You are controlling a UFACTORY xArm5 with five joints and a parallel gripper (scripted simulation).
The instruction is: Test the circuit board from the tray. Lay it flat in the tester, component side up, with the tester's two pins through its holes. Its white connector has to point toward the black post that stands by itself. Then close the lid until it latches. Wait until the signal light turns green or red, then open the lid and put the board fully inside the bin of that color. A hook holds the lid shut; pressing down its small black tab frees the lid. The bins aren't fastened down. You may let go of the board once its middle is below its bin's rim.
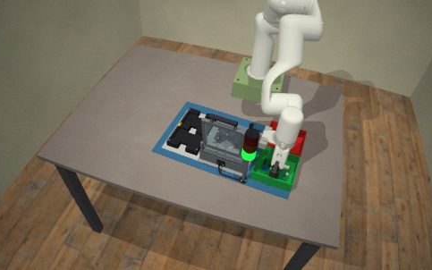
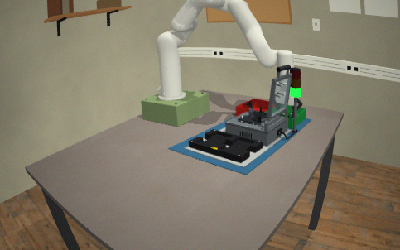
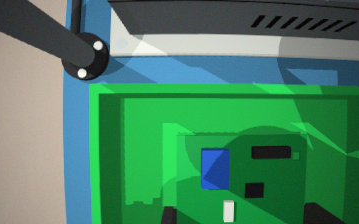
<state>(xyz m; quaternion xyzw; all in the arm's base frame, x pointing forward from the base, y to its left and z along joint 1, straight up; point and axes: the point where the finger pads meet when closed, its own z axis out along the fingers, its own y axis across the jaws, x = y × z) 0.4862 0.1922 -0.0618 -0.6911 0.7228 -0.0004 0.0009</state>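
Now: hand 1 cm above the green bin. From my hand the other things lie so: nest (5 cm behind, 19 cm to the right, 5 cm above); then green circuit board (1 cm below); then red bin (15 cm behind, 1 cm to the left, 1 cm below).
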